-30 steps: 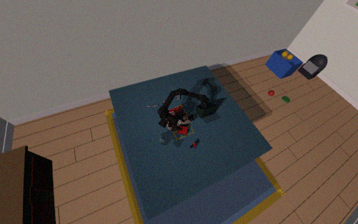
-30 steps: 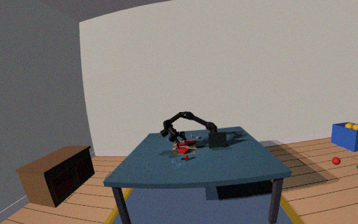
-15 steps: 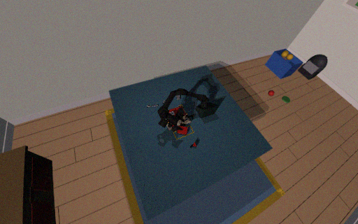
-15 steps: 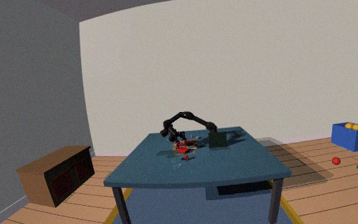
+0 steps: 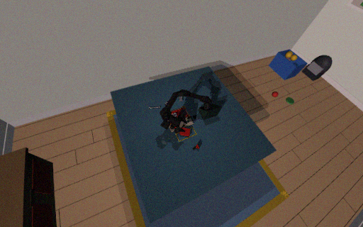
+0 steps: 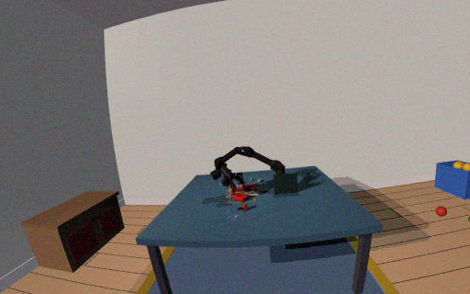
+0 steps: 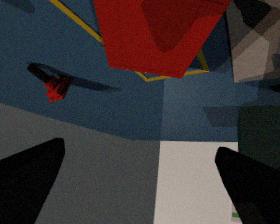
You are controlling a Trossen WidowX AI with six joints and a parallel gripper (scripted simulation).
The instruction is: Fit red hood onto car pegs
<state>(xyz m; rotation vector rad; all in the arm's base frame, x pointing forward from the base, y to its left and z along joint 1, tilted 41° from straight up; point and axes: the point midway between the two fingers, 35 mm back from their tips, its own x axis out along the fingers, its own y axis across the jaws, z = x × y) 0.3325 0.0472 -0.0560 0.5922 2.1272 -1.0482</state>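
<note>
Now: the red hood 80 mm below my gripper tip.
</note>
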